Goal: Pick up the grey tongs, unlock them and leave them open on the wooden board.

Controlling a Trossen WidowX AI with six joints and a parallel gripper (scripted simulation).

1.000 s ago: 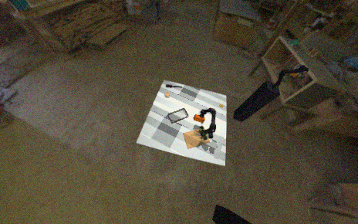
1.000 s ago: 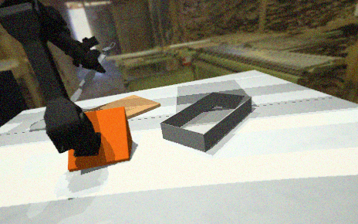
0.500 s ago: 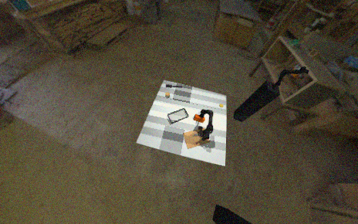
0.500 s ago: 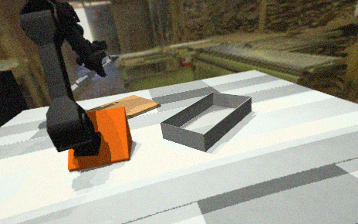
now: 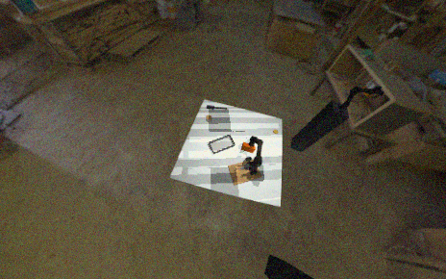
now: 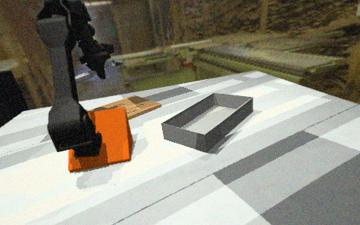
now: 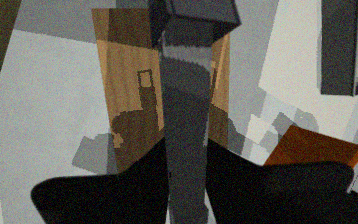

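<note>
The wooden board lies 150 mm below my gripper tip. Round my gripper tip: yellow thing 760 mm to the right, 250 mm behind, 150 mm below; then dark tool 770 mm to the right, 740 mm ahead, 150 mm below; then roasting tin 390 mm ahead, 220 mm to the right, 130 mm below.
</note>
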